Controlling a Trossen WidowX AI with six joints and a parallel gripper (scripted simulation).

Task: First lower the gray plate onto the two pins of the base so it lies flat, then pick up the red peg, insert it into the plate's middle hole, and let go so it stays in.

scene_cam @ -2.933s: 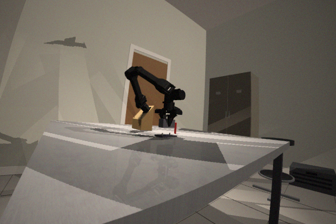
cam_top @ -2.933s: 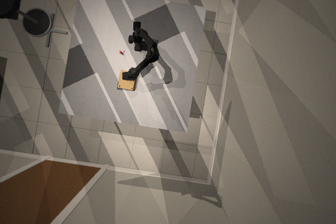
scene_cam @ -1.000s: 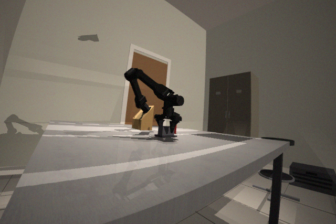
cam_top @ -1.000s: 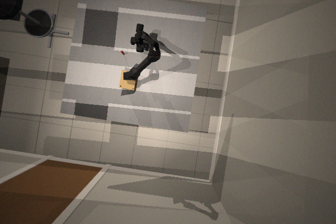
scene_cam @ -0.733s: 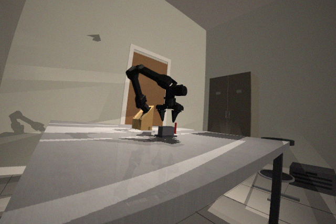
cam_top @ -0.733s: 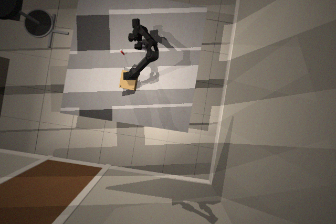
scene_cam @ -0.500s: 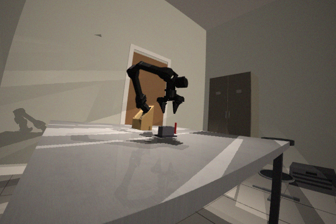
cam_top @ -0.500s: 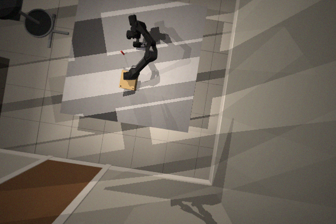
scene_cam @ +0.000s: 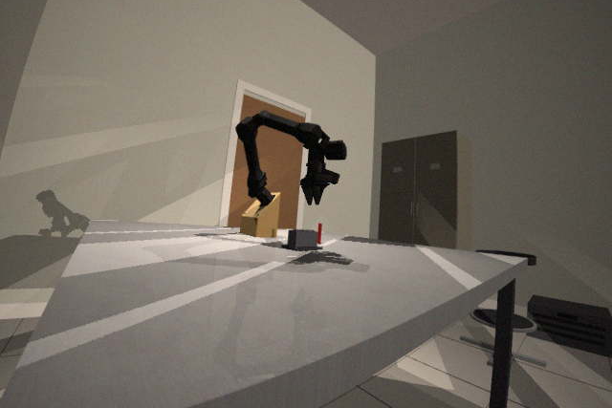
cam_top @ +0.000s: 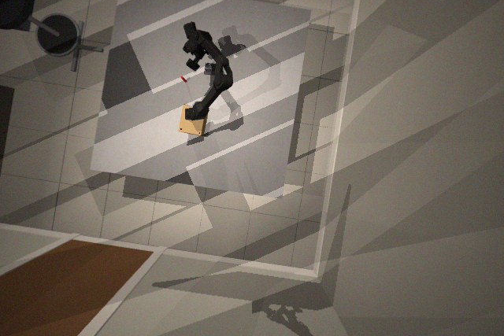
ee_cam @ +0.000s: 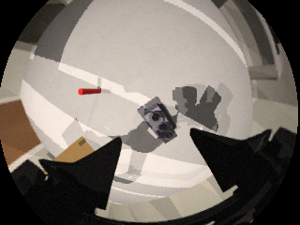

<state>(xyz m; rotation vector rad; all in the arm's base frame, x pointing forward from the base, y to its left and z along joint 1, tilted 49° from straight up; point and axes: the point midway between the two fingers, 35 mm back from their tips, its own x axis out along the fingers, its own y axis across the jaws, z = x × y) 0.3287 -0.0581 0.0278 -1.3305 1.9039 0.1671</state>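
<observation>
My gripper tip is now 90 mm past the red peg, 150 mm to the right of it and 110 mm above it. The rest, counted from my gripper tip: gray plate (40 mm to the right, 100 mm below).
</observation>
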